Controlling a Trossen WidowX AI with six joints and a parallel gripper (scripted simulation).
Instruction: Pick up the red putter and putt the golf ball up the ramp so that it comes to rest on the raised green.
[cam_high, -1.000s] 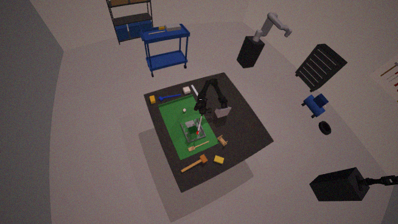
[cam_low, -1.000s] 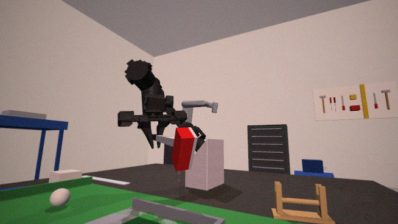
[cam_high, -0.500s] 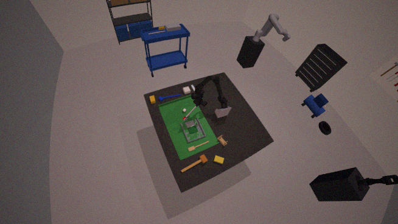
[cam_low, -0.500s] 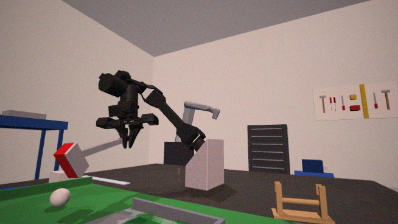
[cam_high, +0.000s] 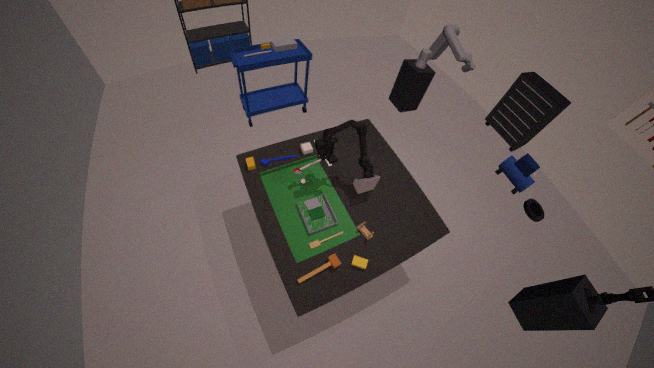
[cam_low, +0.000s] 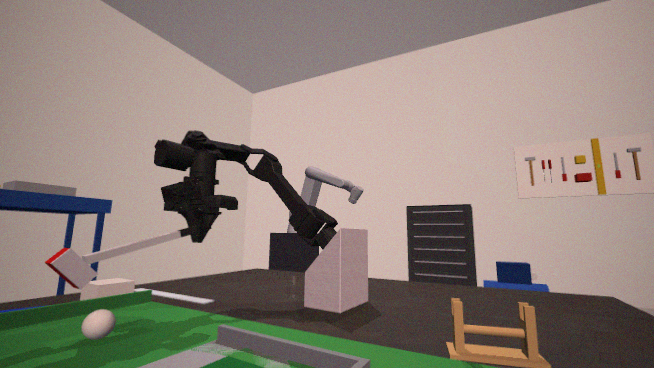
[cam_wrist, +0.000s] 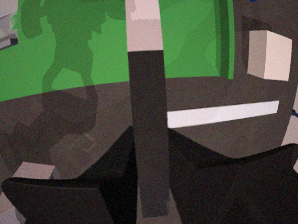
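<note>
Right now my gripper tip is 12 cm short of the red putter and 1 cm to the right of it. The rest, counted from my gripper tip: white golf ball (20 cm ahead, 5 cm to the left, 12 cm below); then white bar (5 cm behind, 18 cm to the right, 14 cm below); then white cube (7 cm ahead, 24 cm to the right, 12 cm below).
</note>
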